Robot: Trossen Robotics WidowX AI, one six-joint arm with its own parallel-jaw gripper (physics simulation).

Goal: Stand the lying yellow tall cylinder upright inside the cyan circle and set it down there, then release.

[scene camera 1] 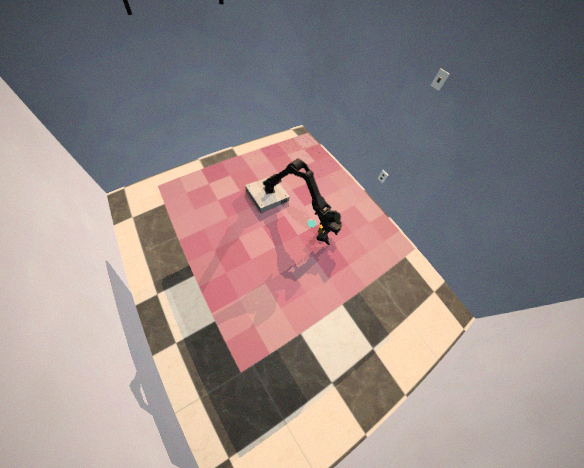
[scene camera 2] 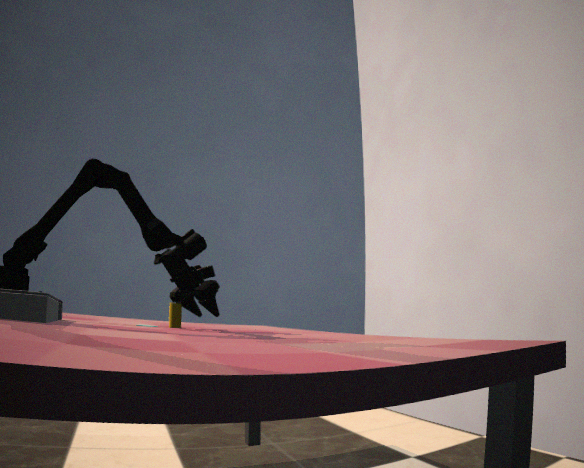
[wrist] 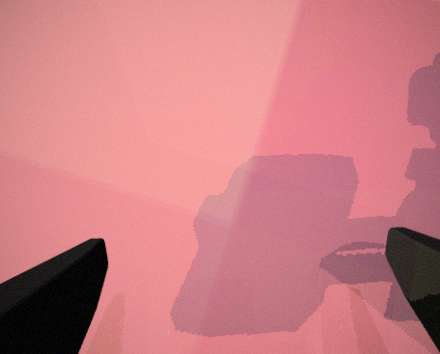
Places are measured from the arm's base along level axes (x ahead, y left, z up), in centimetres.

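Pixels of known places: gripper, fingertip midpoint: (scene camera 1: 332, 239) (scene camera 2: 209, 316) (wrist: 246, 246); arm's base at its link origin: (scene camera 1: 269, 189) (scene camera 2: 11, 294).
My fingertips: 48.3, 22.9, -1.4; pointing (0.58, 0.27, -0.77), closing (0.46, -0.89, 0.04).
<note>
Ahead of a thing's pixels: the offset from my fingertips to its middle, as dx, dy, dz. "*": to the spot under its first point. Level surfaces: height alone.
The yellow tall cylinder {-9.5, -3.0, -0.3} (scene camera 1: 321, 227) (scene camera 2: 175, 316) stands upright on the pink surface, outside the cyan circle {* -16.9, -5.7, -3.5} (scene camera 1: 311, 223) (scene camera 2: 147, 326) and a little apart from it. In scene camera 1 the arm partly hides the cylinder. My gripper (scene camera 1: 332, 236) (scene camera 2: 209, 315) (wrist: 246, 246) is open with nothing between its fingers. It points down at a slant above the surface, on the side of the cylinder away from the circle. In scene camera 2 the gripper's rear part overlaps the cylinder's top; whether they touch is unclear. The cylinder and circle do not show in the wrist view.
The arm's grey base (scene camera 1: 267, 196) (scene camera 2: 31, 306) stands on the pink tabletop {dz -3.6} (scene camera 1: 257, 242) (scene camera 2: 225, 357), on the circle's side of the cylinder. The arm arches over from it. The gripper's shadow lies between the fingers in the wrist view. Table edges drop to a checkered floor.
</note>
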